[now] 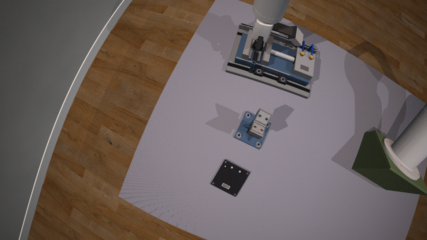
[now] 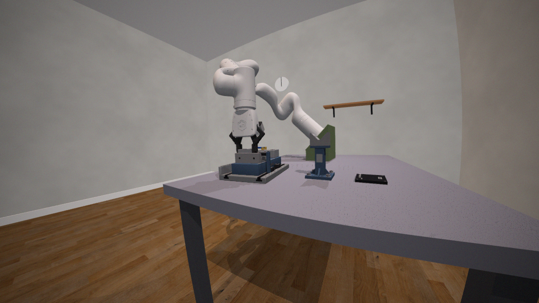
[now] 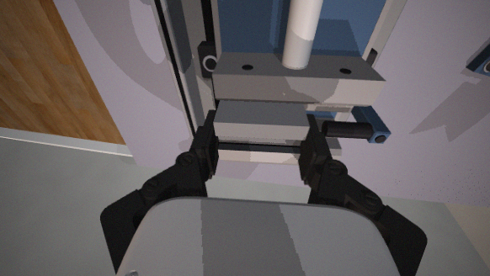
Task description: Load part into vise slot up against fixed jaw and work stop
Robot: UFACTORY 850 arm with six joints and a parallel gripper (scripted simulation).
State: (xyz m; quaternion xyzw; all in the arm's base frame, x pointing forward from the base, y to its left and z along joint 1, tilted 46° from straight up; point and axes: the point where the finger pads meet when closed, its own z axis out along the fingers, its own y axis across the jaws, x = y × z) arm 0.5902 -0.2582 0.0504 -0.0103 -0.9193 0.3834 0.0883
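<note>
My gripper is now right at the part. Also, from my hand: moving jaw: 4 cm behind, 3 cm below, 2 cm to the left; work stop: 7 cm to the left, 2 cm below; fixed jaw: 3 cm below, 3 cm ahead, 2 cm to the left.
</note>
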